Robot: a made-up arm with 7 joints.
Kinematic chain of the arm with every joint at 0, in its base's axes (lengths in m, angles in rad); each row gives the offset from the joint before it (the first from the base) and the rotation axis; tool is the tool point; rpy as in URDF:
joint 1: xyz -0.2 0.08 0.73 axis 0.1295 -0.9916 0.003
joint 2: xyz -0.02 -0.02 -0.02 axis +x
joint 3: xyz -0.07 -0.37 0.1 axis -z
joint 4: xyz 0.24 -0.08 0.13 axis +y
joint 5: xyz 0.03 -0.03 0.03 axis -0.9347 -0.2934 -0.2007
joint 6: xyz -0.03 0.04 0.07 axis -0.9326 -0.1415 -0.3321
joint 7: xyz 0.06 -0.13 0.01 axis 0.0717 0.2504 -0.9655
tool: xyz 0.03 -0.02 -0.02 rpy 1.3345 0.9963 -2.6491
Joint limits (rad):
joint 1: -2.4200..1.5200
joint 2: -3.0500..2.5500
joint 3: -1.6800..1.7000
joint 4: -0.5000..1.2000
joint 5: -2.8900..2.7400
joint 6: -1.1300..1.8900
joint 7: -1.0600..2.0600
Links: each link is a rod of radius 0.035 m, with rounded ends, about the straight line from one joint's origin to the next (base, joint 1, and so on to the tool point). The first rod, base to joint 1, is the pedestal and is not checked.
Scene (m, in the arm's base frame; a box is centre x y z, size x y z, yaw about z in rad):
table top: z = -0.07
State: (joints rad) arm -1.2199 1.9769 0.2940 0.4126 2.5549 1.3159 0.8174
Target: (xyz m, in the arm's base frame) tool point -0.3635 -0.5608 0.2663
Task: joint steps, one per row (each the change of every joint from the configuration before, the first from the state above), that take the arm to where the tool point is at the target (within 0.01 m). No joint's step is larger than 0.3 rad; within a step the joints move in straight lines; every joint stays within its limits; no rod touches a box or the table.
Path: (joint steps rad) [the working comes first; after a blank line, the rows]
Joints at the target: -0.4176 0.8083 1.0976 -0.5000 2.7400 1.8900 0.5782
Straight joint move there: clear.

1: 0.2006 -0.2922 0.2009 -0.2282 0.0463 0.1435 -0.0598
2: 0.2005 -0.2921 0.2009 -0.2281 0.0462 0.1435 -0.0598
3: 0.2006 -0.2922 0.2009 -0.2281 0.0463 0.1436 -0.0598
4: 0.2006 -0.2921 0.2009 -0.2282 0.0463 0.1435 -0.0598

